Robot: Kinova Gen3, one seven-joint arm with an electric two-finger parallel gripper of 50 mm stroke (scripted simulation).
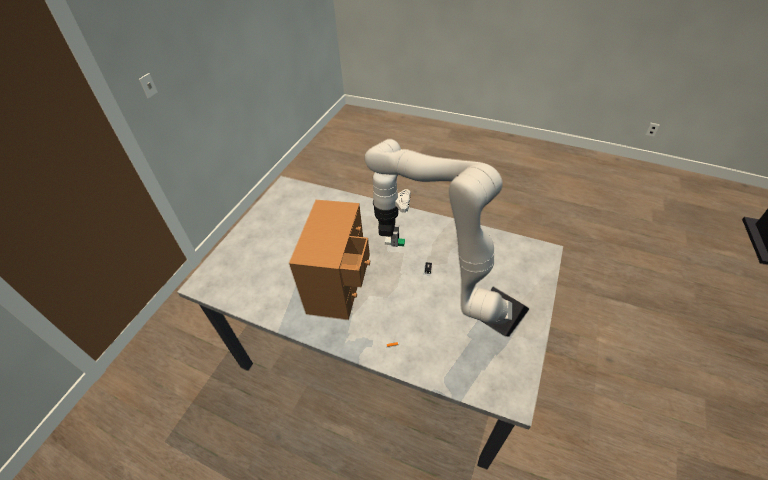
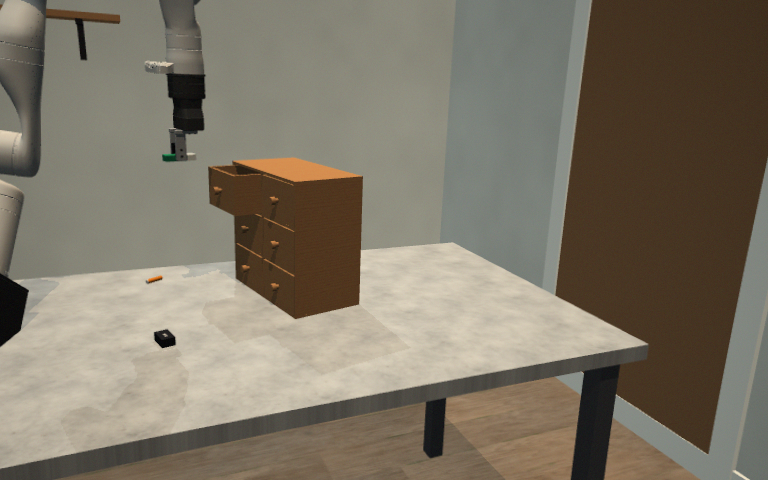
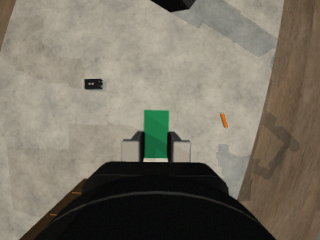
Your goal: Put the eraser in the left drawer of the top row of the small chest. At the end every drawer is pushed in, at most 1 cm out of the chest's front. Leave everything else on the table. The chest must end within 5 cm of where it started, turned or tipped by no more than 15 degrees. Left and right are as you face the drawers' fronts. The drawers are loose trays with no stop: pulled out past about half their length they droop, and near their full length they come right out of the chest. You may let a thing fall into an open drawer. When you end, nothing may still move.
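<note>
Image 2 shows my gripper (image 2: 179, 159) and a wooden chest (image 2: 327, 202). The chest is also visible at (image 1: 315, 262), and my gripper at (image 3: 155, 142).
</note>
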